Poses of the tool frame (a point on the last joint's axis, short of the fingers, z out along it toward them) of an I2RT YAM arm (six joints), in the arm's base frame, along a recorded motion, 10 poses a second.
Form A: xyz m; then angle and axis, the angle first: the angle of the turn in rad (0 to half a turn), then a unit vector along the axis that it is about.
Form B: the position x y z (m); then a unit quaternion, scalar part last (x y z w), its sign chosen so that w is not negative. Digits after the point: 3 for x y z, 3 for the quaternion.
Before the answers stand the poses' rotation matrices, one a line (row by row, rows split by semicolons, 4 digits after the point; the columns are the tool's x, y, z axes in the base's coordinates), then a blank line. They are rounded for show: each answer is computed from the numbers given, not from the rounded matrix.
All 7 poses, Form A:
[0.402 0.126 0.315 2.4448 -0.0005 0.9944 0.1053]
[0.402 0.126 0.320 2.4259 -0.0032 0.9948 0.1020]
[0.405 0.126 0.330 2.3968 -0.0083 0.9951 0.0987]
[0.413 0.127 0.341 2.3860 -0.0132 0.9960 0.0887]
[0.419 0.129 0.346 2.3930 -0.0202 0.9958 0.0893]
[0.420 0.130 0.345 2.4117 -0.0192 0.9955 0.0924]
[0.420 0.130 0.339 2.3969 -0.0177 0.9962 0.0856]
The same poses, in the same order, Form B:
-0.7669 -0.0685 0.6381; 0.0667 0.9804 0.1853; -0.6383 0.1847 -0.7473
-0.7546 -0.0725 0.6521; 0.0613 0.9817 0.1801; -0.6533 0.1759 -0.7364
-0.7351 -0.0812 0.6731; 0.0526 0.9830 0.1760; -0.6759 0.1648 -0.7183
-0.7276 -0.0835 0.6809; 0.0381 0.9861 0.1617; -0.6850 0.1436 -0.7143
-0.7319 -0.0956 0.6746; 0.0259 0.9855 0.1678; -0.6809 0.1403 -0.7188
-0.7446 -0.0950 0.6607; 0.0283 0.9845 0.1733; -0.6669 0.1477 -0.7303
-0.7348 -0.0886 0.6725; 0.0274 0.9867 0.1600; -0.6778 0.1360 -0.7226

[0.402 0.126 0.315 0.000 0.935 0.099 0.341]
[0.402 0.126 0.320 -0.003 0.932 0.096 0.350]
[0.405 0.126 0.330 -0.008 0.927 0.092 0.364]
[0.413 0.127 0.341 -0.012 0.926 0.082 0.369]
[0.419 0.129 0.346 -0.019 0.927 0.083 0.366]
[0.420 0.130 0.345 -0.018 0.930 0.086 0.357]
[0.420 0.130 0.339 -0.016 0.928 0.080 0.364]

